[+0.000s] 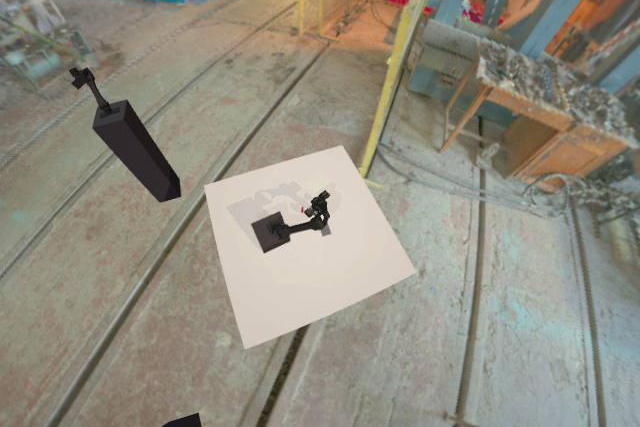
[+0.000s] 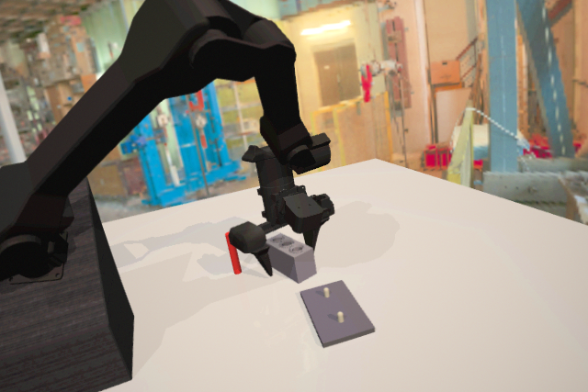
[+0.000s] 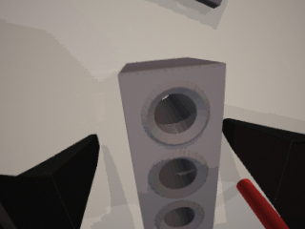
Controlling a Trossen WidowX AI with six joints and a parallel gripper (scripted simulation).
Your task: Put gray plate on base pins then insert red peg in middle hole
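My gripper tip is now 2 cm short of the gray base and 14 cm to the left of it. From my gripper tip the other things lie so: red peg (9 cm behind, 4 cm to the left, 3 cm above); then gray plate (3 cm above).
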